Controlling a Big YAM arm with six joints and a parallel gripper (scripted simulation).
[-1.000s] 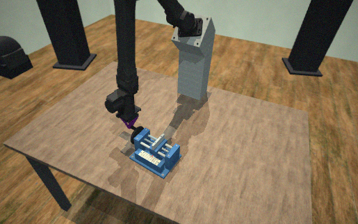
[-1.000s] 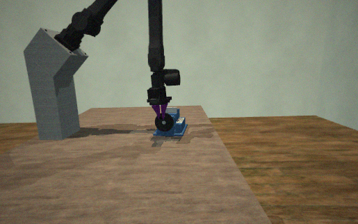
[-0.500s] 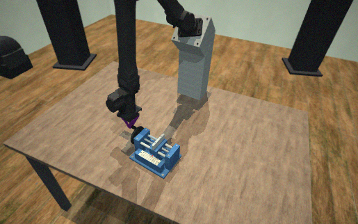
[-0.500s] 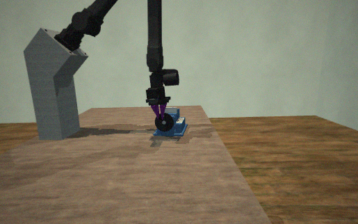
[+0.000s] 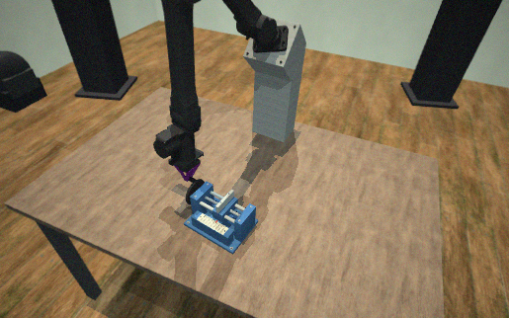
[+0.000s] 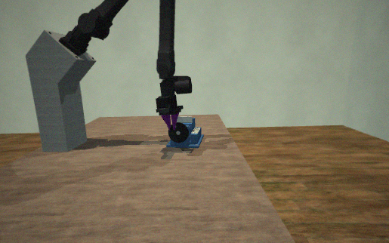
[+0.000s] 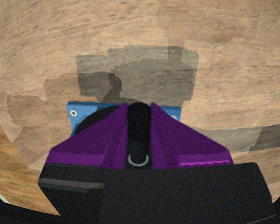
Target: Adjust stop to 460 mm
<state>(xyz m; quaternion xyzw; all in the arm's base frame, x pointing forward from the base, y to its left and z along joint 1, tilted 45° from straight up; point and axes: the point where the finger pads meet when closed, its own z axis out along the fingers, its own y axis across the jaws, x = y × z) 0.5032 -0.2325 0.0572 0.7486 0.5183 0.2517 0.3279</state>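
My gripper is now 20 mm to the right of the black handwheel, 20 mm short of it and 10 mm above it. From my hand the other things lie so: dark handle 10 mm to the left, 10 mm ahead; then stop fixture 140 mm to the left, 100 mm ahead, 10 mm below.
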